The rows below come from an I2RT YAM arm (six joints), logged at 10 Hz.
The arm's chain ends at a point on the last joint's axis. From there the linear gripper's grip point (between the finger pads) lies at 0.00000 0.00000 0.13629 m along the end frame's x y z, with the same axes.
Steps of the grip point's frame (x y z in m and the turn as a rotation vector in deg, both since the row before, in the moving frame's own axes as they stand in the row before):
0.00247, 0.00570, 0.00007, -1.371, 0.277, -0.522
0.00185, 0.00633, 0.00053, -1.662, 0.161, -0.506
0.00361, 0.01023, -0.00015, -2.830, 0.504, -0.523
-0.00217, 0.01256, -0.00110, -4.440, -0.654, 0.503
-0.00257, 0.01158, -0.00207, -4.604, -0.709, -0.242
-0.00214, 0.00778, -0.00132, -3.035, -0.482, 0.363
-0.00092, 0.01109, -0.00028, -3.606, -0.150, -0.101
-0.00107, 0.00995, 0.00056, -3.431, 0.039, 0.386
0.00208, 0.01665, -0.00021, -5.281, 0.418, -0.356
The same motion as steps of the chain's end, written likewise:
0.00180, 0.00244, 0.00011, -1.371, 0.277, -0.522
0.00145, 0.00238, 0.00059, -1.662, 0.161, -0.506
0.00238, 0.00351, 0.00002, -2.830, 0.504, -0.523
-0.00057, 0.00202, -0.00068, -4.440, -0.654, 0.503
-0.00091, 0.00064, -0.00162, -4.604, -0.709, -0.242
-0.00097, 0.00057, -0.00112, -3.035, -0.482, 0.363
-0.00057, 0.00252, -0.00001, -3.606, -0.150, -0.101
-0.00114, 0.00179, 0.00080, -3.431, 0.039, 0.386
0.00105, 0.00411, 0.00037, -5.281, 0.418, -0.356

